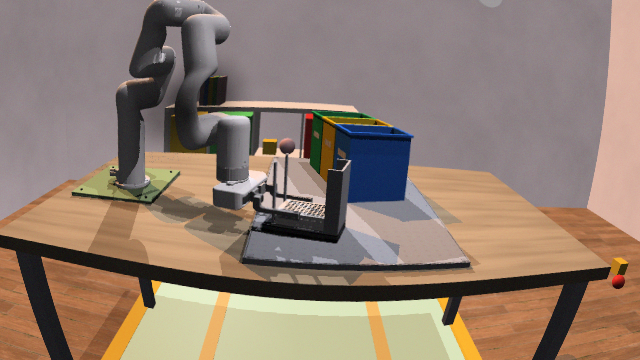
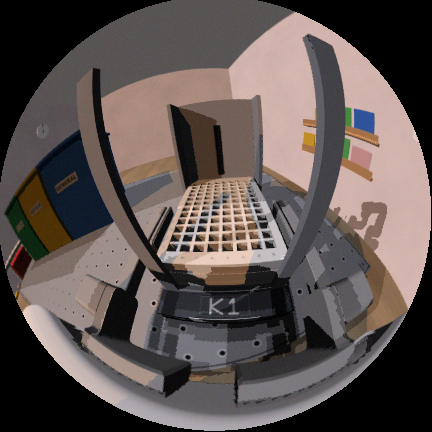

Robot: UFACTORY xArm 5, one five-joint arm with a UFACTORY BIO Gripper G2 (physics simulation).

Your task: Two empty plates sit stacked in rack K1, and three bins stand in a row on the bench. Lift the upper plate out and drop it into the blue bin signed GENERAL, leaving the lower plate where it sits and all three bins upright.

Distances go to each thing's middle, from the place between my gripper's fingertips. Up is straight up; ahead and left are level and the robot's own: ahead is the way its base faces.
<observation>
I see my gripper 180 mm short of the blue bin (image 1: pixel 379 155), 260 mm to the right of it and 40 mm below it. The rest, counted from my hand: green bin (image 1: pixel 317 126) (120 mm ahead, 520 mm to the left, 40 mm above); then yellow bin (image 1: pixel 329 130) (150 mm ahead, 390 mm to the left, 40 mm above).
</observation>
